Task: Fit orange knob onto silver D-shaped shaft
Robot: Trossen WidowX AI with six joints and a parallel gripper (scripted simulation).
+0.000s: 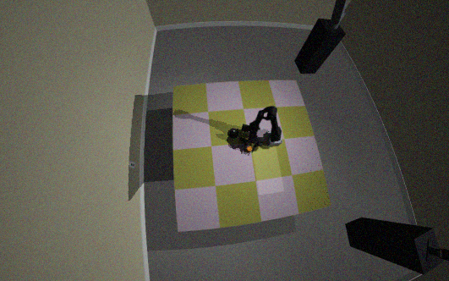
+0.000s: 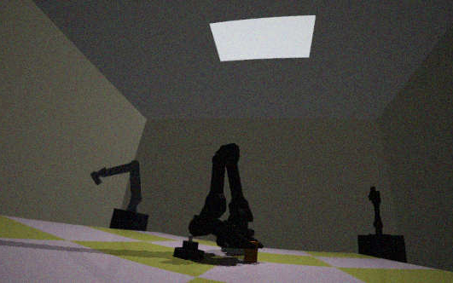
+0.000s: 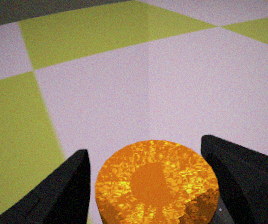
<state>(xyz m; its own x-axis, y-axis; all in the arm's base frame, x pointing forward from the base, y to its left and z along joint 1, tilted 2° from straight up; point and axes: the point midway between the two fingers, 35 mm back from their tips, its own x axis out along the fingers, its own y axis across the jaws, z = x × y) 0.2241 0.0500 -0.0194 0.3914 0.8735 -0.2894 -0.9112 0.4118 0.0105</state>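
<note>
Now: gripper tip 10 mm past the orange knob and 20 mm to the left of it. The rest, counted from my gripper tip: round dark pedestal (80 mm ahead, 190 mm to the right, 20 mm below).
</note>
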